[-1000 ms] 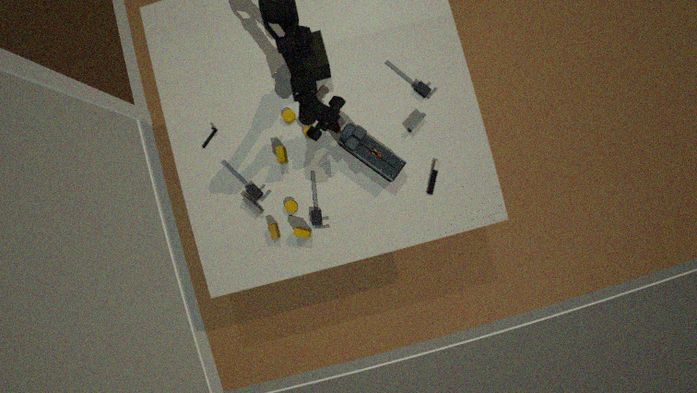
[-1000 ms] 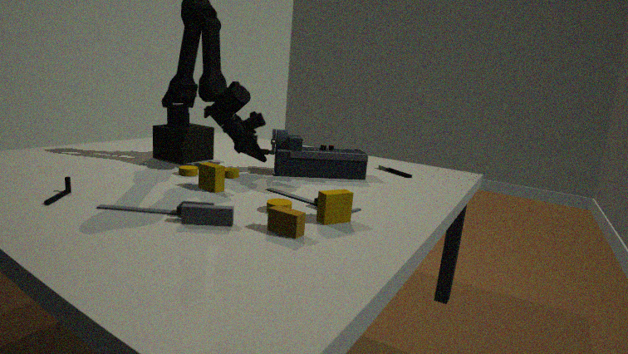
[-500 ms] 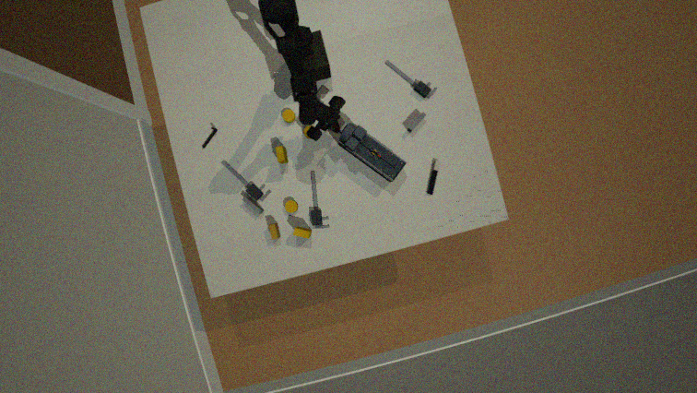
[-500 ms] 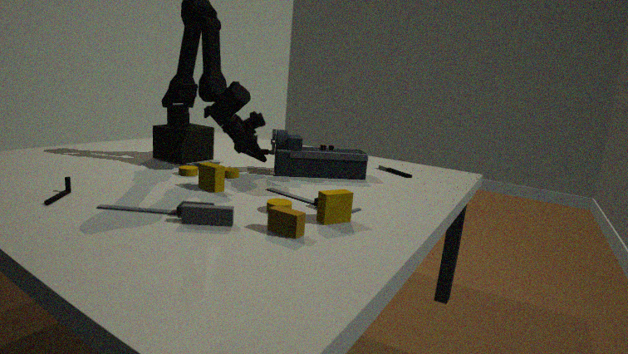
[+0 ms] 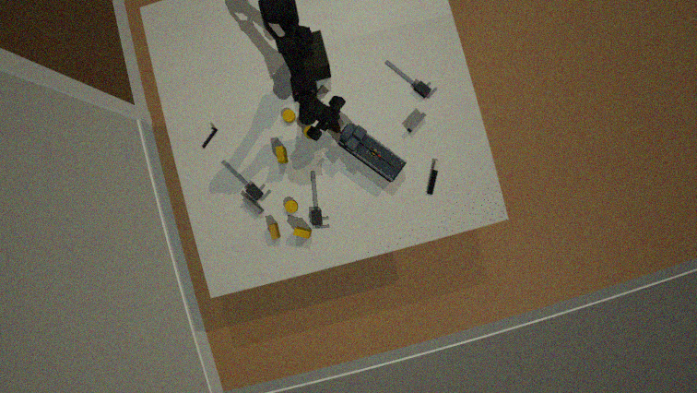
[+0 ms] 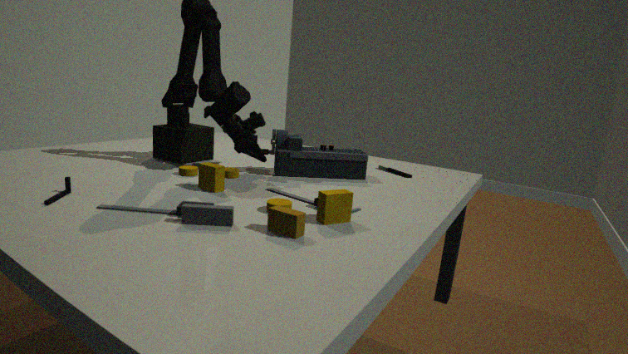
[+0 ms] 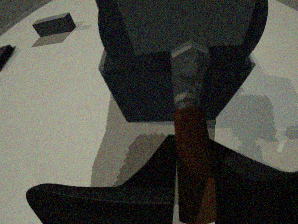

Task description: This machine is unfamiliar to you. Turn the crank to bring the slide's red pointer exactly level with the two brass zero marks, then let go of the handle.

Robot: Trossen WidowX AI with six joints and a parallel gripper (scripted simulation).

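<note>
Now: gripper tip 3 cm below the brown crank handle, 2 cm past it and 1 cm to the left of it. From my gripper tip the other things lie so: slide 16 cm ahead, 10 cm to the left, 5 cm above; then black l-shaped key 48 cm to the right, 22 cm behind, 2 cm below; then black bar 31 cm ahead, 29 cm to the left, 3 cm below.
</note>
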